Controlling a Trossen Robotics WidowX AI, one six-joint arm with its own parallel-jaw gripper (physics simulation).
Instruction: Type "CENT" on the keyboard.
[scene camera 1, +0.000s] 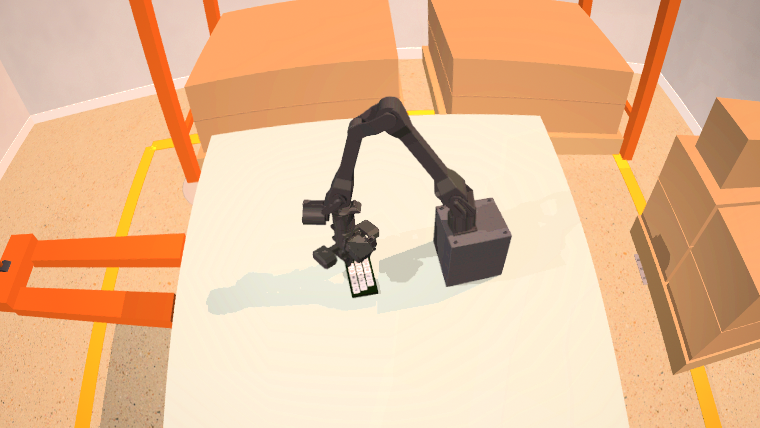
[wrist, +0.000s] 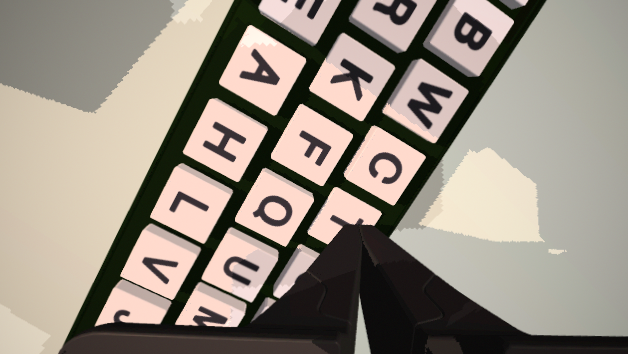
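Seen in the pictures: gripper, fingertip midpoint: (scene camera 1: 348, 265) (wrist: 357, 238); arm's base, origin of the base link: (scene camera 1: 462, 225).
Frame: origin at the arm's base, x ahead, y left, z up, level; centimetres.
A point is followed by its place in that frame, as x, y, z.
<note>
A dark green keyboard (scene camera 1: 365, 294) {26.7, 4.5, -16.0} (wrist: 165, 172) {23.6, -6.4, -15.7} with three rows of white keys lies on the table, partly under the arm in the scene view. In the wrist view the C key (wrist: 385, 167) {28.8, -3.2, -15.2} is at the right edge of the board and the E key (wrist: 302, 15) {24.9, -1.0, -15.2} is cut by the top of the view. My gripper (wrist: 357, 238) {29.4, -5.5, -15.6} is shut and empty. Its fingertips are over the key beside C, whose letter is partly covered and looks like T or I (wrist: 345, 212) {28.6, -5.0, -15.6}. Whether the tips touch it I cannot tell. The N key does not show.
The arm's dark base box (scene camera 1: 478, 260) {-3.0, 7.2, -6.7} stands on the pale table (scene camera 1: 404, 366) {21.4, 28.4, -16.8} to the right of the keyboard. Around the table are stacked cardboard boxes (scene camera 1: 297, 47), orange posts (scene camera 1: 164, 90) and an orange fork (scene camera 1: 106, 249) at the left edge.
</note>
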